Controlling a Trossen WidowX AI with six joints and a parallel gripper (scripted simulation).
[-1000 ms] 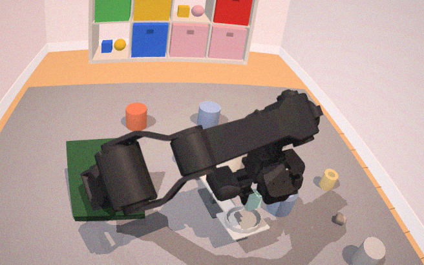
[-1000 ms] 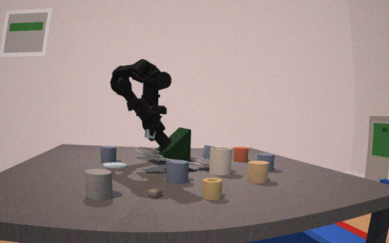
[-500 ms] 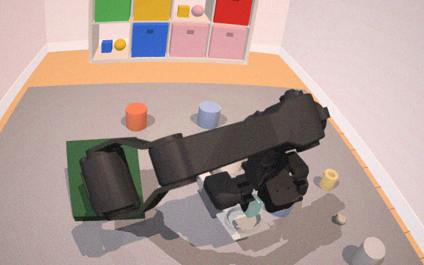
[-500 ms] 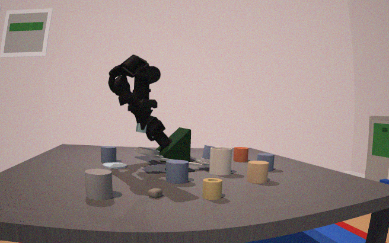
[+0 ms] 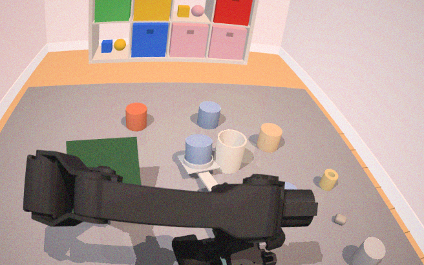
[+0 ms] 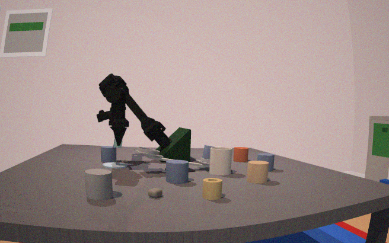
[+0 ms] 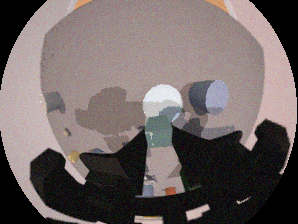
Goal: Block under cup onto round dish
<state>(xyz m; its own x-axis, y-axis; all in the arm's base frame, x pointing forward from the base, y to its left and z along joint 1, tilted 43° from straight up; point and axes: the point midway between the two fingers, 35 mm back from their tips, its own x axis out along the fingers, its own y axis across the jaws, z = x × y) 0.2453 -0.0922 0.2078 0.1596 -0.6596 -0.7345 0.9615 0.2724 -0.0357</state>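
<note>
Now: gripper tip 80 mm above the pale round dish, 20 mm to the left of it and 20 mm past it. Also, from my gripper tip: pale green block 10 mm above; then balance beam 240 mm to the left, 50 mm below, 30 mm ahead; then balance 240 mm to the left, 60 mm below, 30 mm ahead.
</note>
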